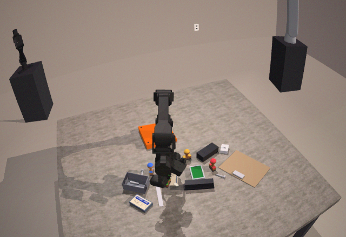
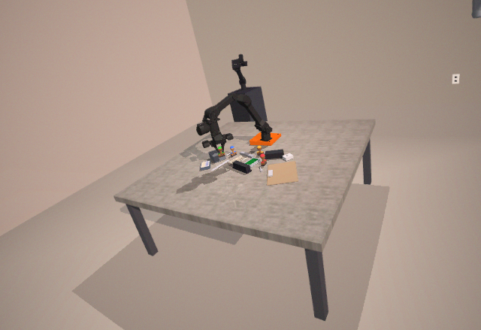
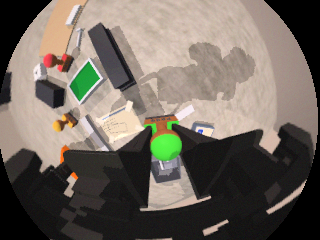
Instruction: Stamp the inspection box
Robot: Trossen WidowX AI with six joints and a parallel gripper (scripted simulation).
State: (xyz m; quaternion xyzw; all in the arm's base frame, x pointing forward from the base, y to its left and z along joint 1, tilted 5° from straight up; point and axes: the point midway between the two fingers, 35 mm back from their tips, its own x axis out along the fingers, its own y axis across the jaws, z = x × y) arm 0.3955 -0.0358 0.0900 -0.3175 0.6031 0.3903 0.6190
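Now: gripper tip 90 mm above the white strip and 40 mm to the left of it. From my gripper tip the other things lie so: cream card (100 mm below, 100 mm behind, 20 mm to the left); then green-topped stamp (right at my gripper tip); then blue-and-white box (130 mm to the right, 80 mm below, 50 mm ahead).
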